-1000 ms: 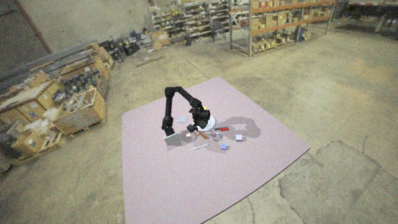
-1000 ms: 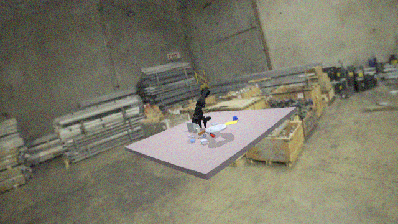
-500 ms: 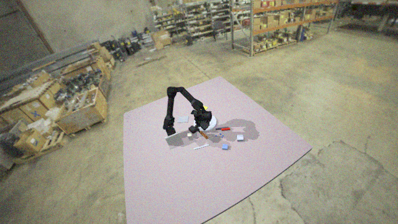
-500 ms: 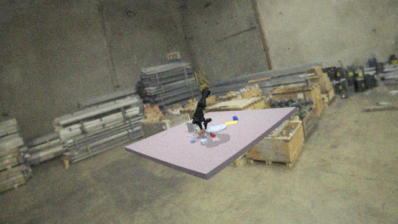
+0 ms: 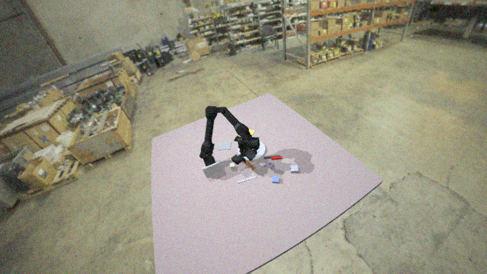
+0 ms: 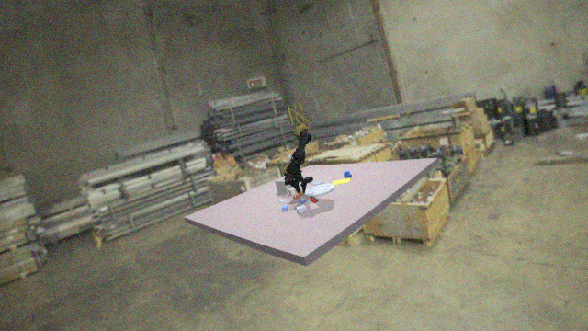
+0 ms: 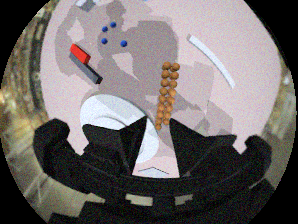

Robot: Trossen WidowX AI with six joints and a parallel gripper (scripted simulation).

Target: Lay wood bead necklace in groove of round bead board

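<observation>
Now: the white stick 50 mm behind my gripper tip, 130 mm to the right of it and 10 mm below it. The rest, counted from my gripper tip: cream cube: 100 mm behind, 10 mm above; then red-handled tool: 180 mm ahead, 50 mm to the right, 10 mm below; then blue block: 110 mm ahead, 210 mm to the right.
</observation>
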